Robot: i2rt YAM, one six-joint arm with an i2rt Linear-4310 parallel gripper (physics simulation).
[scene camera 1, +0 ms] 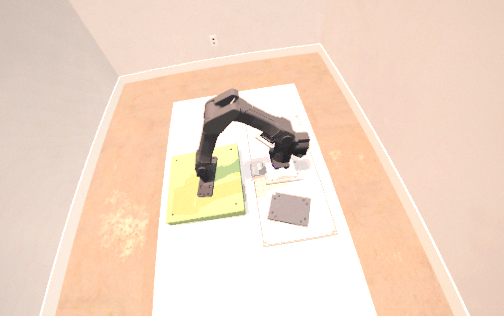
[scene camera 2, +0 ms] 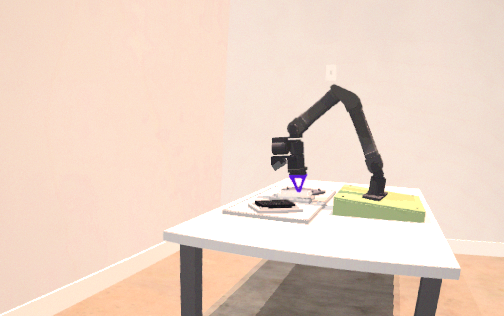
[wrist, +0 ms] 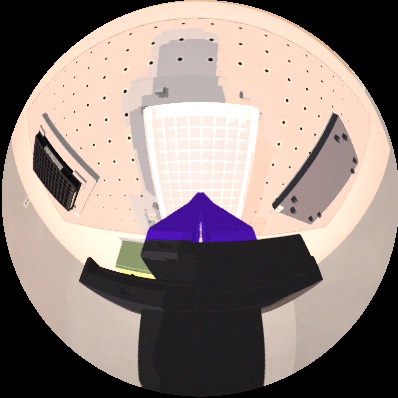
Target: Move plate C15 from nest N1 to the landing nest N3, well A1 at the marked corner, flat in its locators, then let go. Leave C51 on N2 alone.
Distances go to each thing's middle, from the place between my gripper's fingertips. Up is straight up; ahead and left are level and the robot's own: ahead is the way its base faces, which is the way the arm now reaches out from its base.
Right now the translucent white well plate [wrist: 208,147] is 20 mm ahead of my hand and 10 mm below it. Round my hand: black well plate [wrist: 53,172]: 10 mm behind, 230 mm to the left, 10 mm below.
